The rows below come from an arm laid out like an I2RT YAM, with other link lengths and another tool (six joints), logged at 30 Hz.
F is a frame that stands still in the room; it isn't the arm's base.
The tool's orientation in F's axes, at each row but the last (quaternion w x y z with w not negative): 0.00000, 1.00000, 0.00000, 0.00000; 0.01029, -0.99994, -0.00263, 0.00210; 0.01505, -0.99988, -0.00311, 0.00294; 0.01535, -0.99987, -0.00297, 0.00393; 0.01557, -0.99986, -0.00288, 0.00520; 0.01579, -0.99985, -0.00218, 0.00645; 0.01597, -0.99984, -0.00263, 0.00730; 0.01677, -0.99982, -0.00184, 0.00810; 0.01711, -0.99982, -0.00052, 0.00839; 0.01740, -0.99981, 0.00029, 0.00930; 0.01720, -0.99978, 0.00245, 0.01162; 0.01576, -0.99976, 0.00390, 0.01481
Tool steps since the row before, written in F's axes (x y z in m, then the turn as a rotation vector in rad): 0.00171, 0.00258, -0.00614, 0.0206, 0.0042, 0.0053; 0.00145, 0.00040, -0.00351, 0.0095, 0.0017, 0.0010; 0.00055, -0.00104, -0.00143, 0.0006, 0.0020, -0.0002; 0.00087, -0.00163, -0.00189, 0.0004, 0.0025, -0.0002; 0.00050, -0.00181, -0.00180, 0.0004, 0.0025, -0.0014; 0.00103, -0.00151, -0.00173, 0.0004, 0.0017, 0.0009; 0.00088, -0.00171, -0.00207, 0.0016, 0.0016, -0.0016; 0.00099, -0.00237, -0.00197, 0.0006, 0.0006, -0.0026; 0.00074, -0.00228, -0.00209, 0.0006, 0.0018, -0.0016; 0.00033, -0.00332, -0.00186, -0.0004, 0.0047, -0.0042; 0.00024, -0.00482, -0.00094, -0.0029, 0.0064, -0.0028; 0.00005, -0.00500, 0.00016, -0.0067, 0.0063, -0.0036
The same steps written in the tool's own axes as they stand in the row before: 0.00171, -0.00258, 0.00614, 0.0206, -0.0042, -0.0053; 0.00147, -0.00032, 0.00351, 0.0095, -0.0017, -0.0010; 0.00055, 0.00109, 0.00139, 0.0006, -0.0020, 0.0003; 0.00087, 0.00169, 0.00183, 0.0004, -0.0025, 0.0003; 0.00051, 0.00187, 0.00174, 0.0004, -0.0025, 0.0015; 0.00105, 0.00157, 0.00167, 0.0004, -0.0017, -0.0009; 0.00090, 0.00178, 0.00200, 0.0016, -0.0015, 0.0016; 0.00101, 0.00244, 0.00187, 0.0006, -0.0005, 0.0026; 0.00077, 0.00235, 0.00200, 0.0006, -0.0017, 0.0017; 0.00037, 0.00338, 0.00174, -0.0003, -0.0046, 0.0044; 0.00028, 0.00485, 0.00077, -0.0029, -0.0063, 0.0031; 0.00008, 0.00499, -0.00032, -0.0066, -0.0061, 0.0040
